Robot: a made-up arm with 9 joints. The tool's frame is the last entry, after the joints.
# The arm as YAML. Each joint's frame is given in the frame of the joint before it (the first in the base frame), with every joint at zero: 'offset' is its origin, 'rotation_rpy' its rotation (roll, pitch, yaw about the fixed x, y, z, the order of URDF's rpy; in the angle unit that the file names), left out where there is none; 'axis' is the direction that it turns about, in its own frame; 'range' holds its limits. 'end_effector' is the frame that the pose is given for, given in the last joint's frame.
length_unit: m
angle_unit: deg
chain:
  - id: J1
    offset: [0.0, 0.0, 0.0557]
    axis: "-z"
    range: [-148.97, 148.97]
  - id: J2
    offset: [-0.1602, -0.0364, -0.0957]
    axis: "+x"
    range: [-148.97, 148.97]
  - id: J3
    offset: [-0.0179, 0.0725, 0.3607]
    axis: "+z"
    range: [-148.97, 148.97]
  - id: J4
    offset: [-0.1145, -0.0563, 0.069]
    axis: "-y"
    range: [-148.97, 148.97]
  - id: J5
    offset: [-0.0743, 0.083, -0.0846]
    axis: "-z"
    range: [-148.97, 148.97]
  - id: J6
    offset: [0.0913, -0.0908, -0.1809]
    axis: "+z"
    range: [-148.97, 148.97]
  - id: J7
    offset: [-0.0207, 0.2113, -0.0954]
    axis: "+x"
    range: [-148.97, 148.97]
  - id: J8
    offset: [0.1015, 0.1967, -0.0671]
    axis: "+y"
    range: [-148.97, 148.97]
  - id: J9
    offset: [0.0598, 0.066, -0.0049]
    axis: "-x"
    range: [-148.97, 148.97]
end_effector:
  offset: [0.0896, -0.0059, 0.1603]
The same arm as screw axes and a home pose.
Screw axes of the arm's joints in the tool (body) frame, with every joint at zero. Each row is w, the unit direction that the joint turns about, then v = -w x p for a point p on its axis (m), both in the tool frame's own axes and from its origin. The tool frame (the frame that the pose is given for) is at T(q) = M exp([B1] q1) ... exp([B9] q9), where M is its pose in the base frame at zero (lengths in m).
B1: w 0 0 -1 v 0.4401 0.0454 0
B2: w 1 0 0 v 0 -0.1571 0.4765
B3: w 0 0 1 v -0.404 0.1327 0
B4: w 0 -1 0 v 0.2726 0 0.2472
B5: w 0 0 -1 v 0.3773 -0.3215 0
B6: w 0 0 1 v -0.4681 0.2302 0
B7: w 1 0 0 v 0 -0.0883 0.2568
B8: w 0 1 0 v 0.1554 0 -0.1494
B9: w -1 0 0 v 0 0.1603 0.0059
M =
1 0 0 -0.0454
0 1 0 0.4401
0 0 1 0.1171
0 0 0 1
Joint limits (deg, base to tool): -148.97..148.97 -148.97..148.97 -148.97..148.97 -148.97..148.97 -148.97..148.97 -148.97..148.97 -148.97..148.97 -148.97..148.97 -148.97..148.97

